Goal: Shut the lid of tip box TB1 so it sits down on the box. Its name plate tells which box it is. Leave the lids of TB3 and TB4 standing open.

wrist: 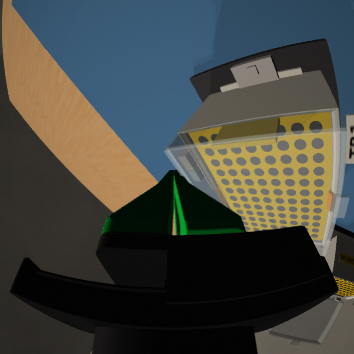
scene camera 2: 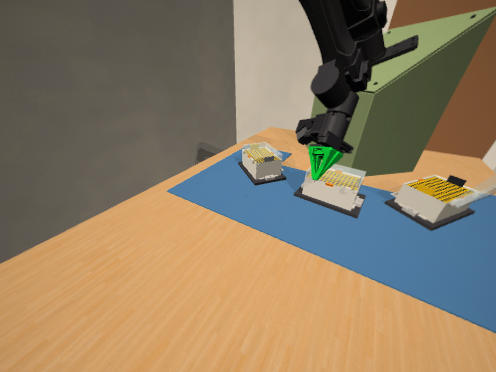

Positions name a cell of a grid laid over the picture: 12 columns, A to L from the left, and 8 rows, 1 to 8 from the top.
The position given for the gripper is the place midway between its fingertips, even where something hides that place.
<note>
In view: the gripper (scene camera 2: H4), a clear lid (scene camera 2: I4) and a blue mat (scene camera 2: K6).
The gripper shows as well in the wrist view (wrist: F5). The blue mat is seen too in the wrist view (wrist: E2).
</note>
